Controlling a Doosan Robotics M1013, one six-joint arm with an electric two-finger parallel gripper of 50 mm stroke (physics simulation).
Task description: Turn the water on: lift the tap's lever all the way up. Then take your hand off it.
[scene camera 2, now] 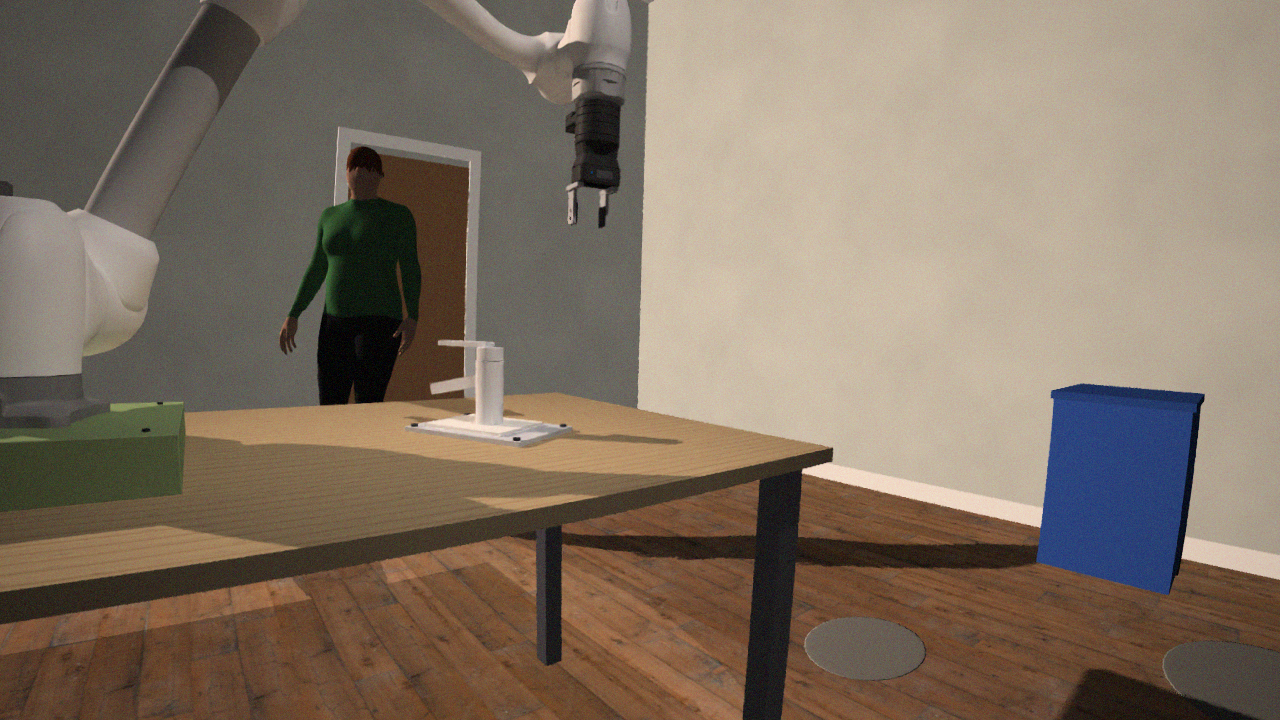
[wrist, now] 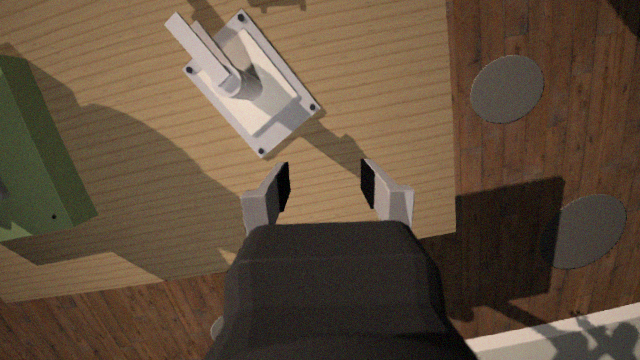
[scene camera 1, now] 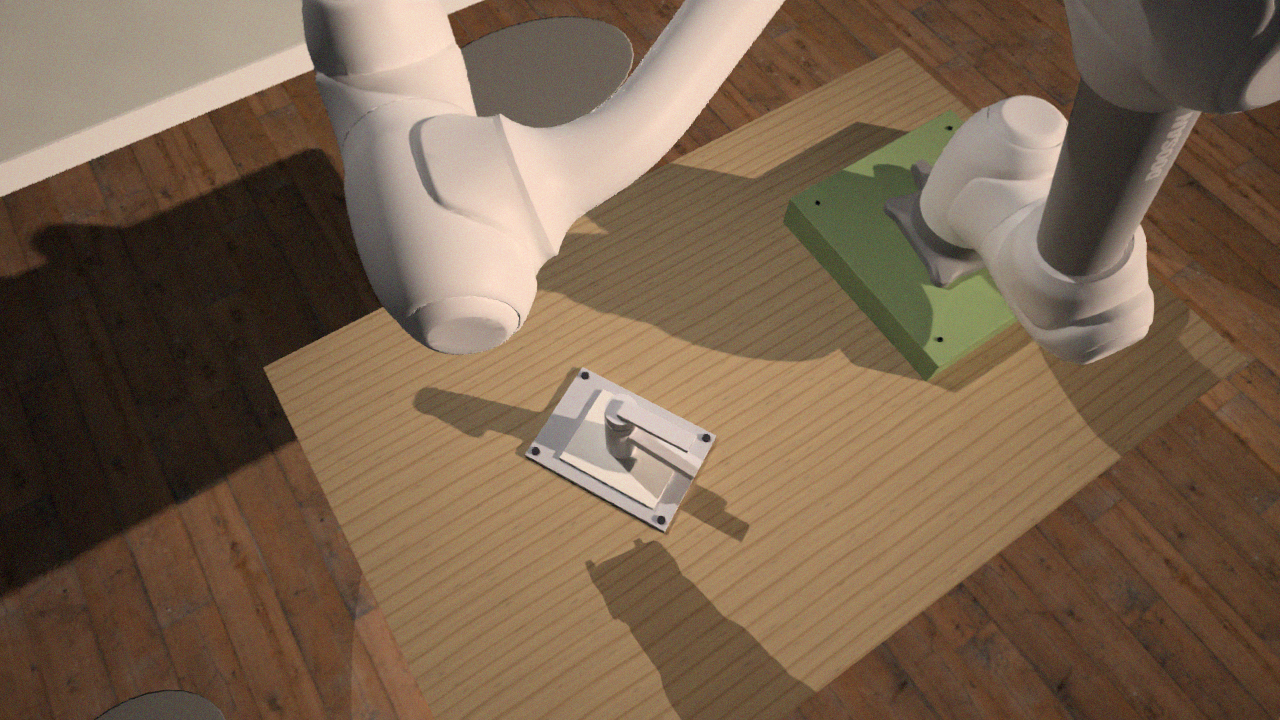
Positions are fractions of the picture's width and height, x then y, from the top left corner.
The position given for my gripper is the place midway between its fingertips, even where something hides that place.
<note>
In view: my gripper (wrist: 0.51, 0.49), a lever (wrist: 0.36, 0.23) and a base plate (scene camera 1: 0.43, 0.61).
The base plate also shows in the wrist view (wrist: 0.47, 0.30).
</note>
